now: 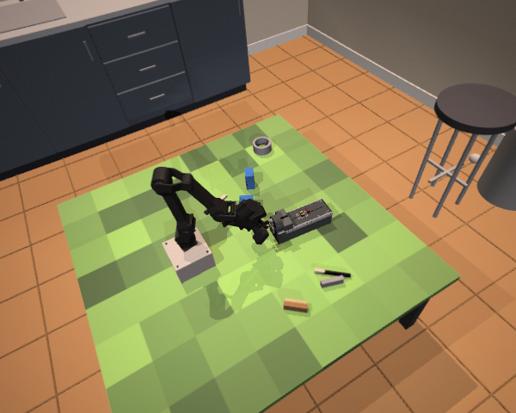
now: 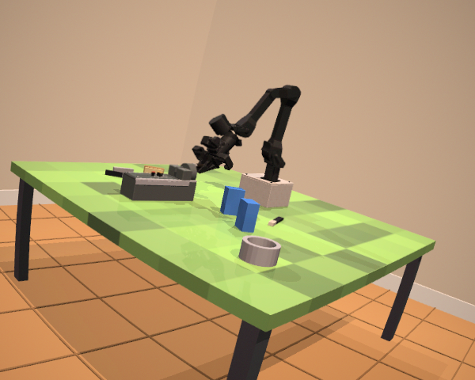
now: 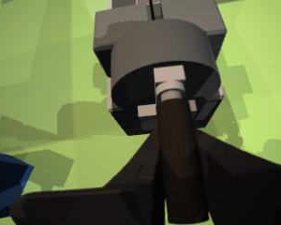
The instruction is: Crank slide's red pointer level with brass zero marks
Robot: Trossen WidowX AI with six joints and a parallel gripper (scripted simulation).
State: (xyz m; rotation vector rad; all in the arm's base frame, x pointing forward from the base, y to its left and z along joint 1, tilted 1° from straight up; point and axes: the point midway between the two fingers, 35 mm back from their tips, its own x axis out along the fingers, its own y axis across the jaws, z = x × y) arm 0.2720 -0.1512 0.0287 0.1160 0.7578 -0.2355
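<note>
Right now my gripper tip is 19 cm short of the red pointer, 5 cm to the left of it and 1 cm above it. From my gripper tip the other things lie so: crank handle: 2 cm behind, 2 cm above; grey bar: 4 cm ahead, 33 cm to the right, 8 cm below; wooden block: 13 cm behind, 30 cm to the right, 8 cm below.
</note>
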